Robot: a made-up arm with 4 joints.
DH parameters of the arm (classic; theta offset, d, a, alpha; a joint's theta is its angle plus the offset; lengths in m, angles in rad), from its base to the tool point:
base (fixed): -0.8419 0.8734 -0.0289 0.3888
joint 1: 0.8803 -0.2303 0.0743 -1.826
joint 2: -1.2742 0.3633 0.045 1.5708
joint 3: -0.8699 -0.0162 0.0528 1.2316
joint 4: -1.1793 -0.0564 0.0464 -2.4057
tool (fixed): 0.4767 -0.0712 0 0
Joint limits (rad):
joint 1: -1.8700..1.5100
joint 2: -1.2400..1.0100
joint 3: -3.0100..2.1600
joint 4: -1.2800..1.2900
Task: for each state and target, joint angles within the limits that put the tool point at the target. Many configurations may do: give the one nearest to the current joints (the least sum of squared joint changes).
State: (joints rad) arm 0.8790 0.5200 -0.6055 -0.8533
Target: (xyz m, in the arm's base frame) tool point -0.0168 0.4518 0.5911
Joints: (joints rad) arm 0.5730 1.0100 -0.8887 -0.3851
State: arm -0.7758 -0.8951 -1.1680 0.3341
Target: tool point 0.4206 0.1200 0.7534
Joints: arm -1.1795 -1.1228 -1.7622 0.0134
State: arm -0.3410 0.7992 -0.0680 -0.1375
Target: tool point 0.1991 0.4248 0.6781
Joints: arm -0.0186 0.6170 -0.0535 -0.3016
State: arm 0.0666 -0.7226 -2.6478 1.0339
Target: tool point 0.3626 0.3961 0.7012
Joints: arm -0.4919 -0.4790 -2.8243 1.2458
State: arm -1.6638 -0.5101 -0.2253 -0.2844
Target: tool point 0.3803 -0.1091 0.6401
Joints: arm -1.7984 -0.1324 -0.3285 -0.4881
